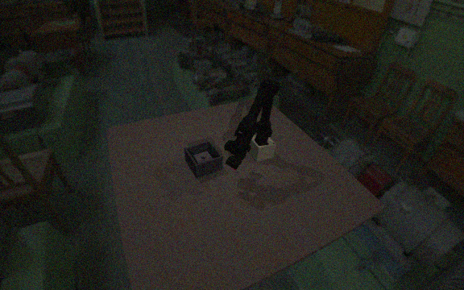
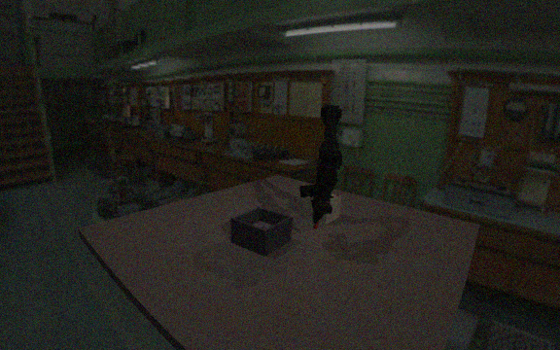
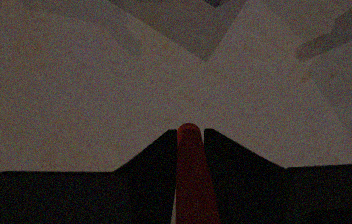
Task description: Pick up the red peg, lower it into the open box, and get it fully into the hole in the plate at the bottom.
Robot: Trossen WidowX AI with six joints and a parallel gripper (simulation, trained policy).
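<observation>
Right now the pale plate is 13 cm ahead of my gripper tip, 14 cm to the right of it and 4 cm below it. Also, from my gripper tip: dark box 13 cm ahead, 14 cm to the right, 6 cm below; then red peg 1 cm behind, 1 cm to the left, 2 cm above.
</observation>
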